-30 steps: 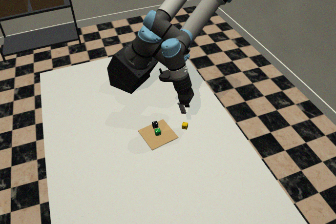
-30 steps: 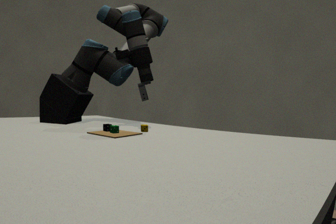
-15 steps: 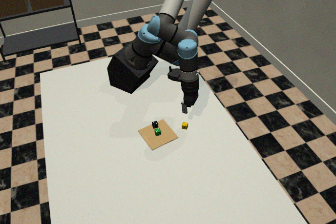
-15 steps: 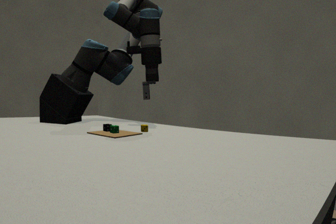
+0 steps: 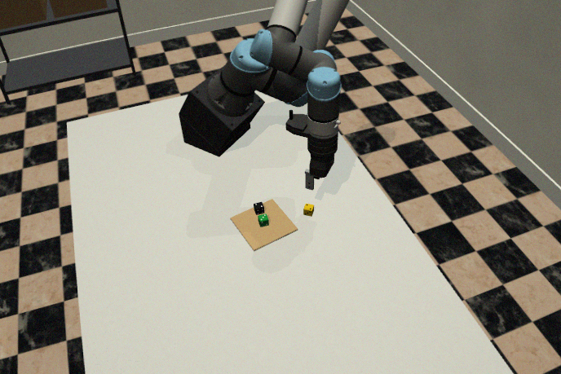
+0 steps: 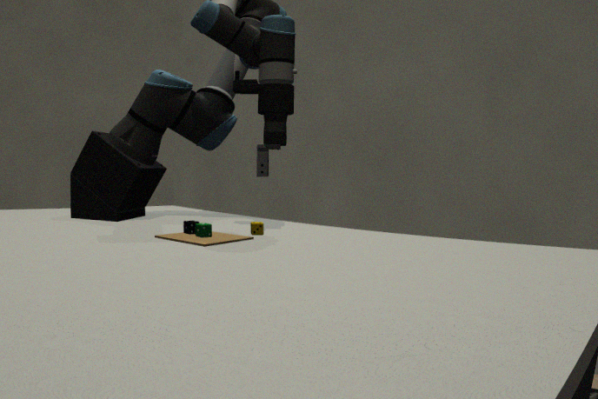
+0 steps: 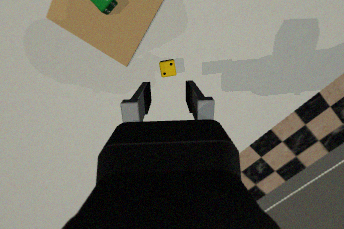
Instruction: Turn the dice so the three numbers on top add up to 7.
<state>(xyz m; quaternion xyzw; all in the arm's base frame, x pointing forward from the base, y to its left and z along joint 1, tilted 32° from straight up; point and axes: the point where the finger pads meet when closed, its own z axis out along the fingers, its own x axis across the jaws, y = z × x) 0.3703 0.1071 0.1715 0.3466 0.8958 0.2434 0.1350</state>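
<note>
My gripper is now 130 mm above the yellow die, 10 mm to the left of it and 10 mm past it. Round my hand: black die: 150 mm to the right, 120 mm below, 40 mm behind; then tan mat: 140 mm to the right, 140 mm below; then green die: 140 mm to the right, 120 mm below.
</note>
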